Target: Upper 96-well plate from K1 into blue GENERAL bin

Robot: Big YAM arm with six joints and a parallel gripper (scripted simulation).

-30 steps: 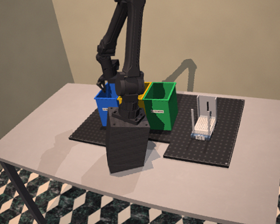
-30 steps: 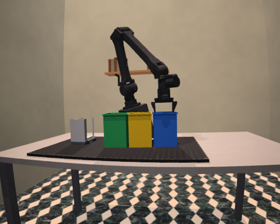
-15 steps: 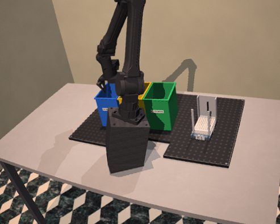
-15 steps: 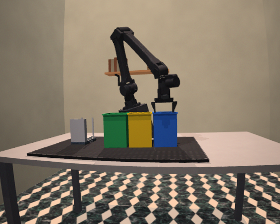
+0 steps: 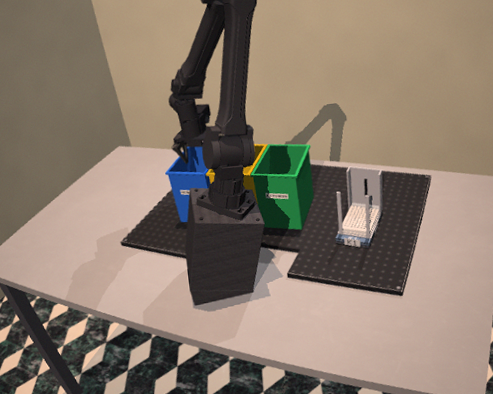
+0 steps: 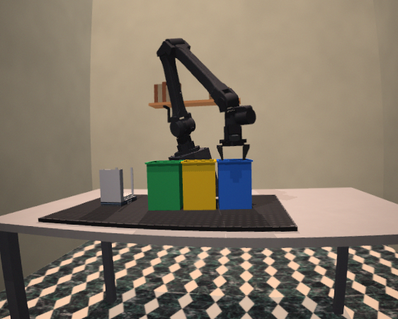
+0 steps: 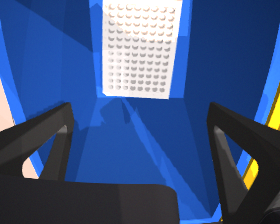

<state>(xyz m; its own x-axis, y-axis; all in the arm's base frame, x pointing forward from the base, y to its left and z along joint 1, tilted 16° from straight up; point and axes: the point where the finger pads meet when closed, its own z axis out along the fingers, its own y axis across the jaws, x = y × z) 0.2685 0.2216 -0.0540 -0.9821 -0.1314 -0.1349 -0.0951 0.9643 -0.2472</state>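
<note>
Now: hand 8 cm above the blue bin and 1 cm past it. From my hand the other things lie so: yellow bin 13 cm to the right, 8 cm below, 1 cm ahead; then green bin 26 cm to the right, 8 cm below, 2 cm ahead.
</note>
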